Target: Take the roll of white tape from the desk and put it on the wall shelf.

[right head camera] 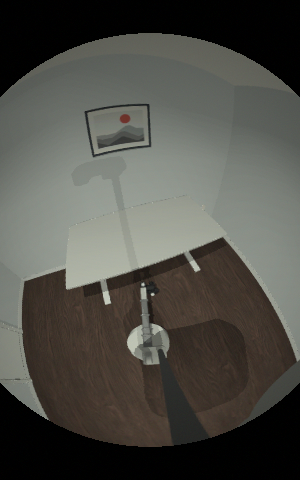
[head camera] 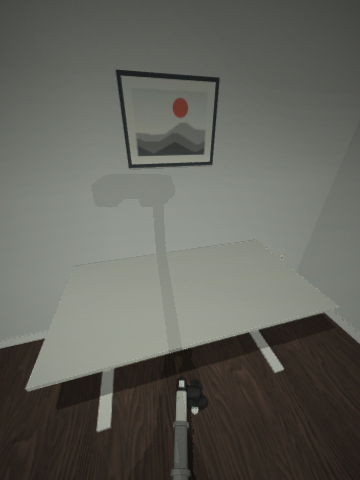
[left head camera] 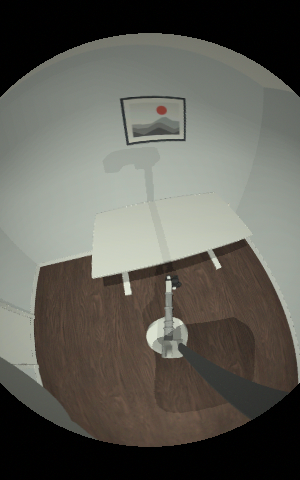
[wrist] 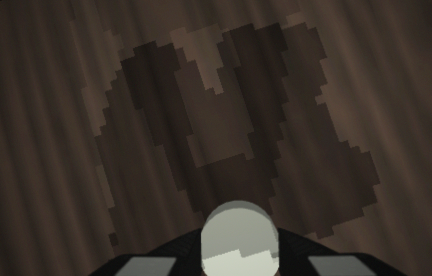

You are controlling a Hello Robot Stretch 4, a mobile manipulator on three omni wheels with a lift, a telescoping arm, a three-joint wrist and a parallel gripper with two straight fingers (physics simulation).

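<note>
A small round white thing, which looks like the roll of white tape [head camera: 194, 410] [right head camera: 152, 294] [wrist: 240, 225], is at the bottom middle of the wrist view, its round pale top facing the camera and partly in shadow. My gripper [wrist: 239, 249] has a dark finger against each side of it and is shut on it. In the head view the gripper [head camera: 196, 403] is over the floor in front of the desk [head camera: 225, 295] [left head camera: 185, 230] [right head camera: 165, 230]. The roll's underside is hidden. The wall shelf does not show in these views.
The desk is a wide white top on white feet [head camera: 105, 400] [head camera: 270, 355], against the wall beyond the arm [head camera: 181, 445]. A framed picture [head camera: 172, 145] [left head camera: 155, 131] [right head camera: 120, 137] hangs above it. A tiny pale thing [head camera: 282, 257] shows beside the desk's right edge. Dark wood floor surrounds the robot's base.
</note>
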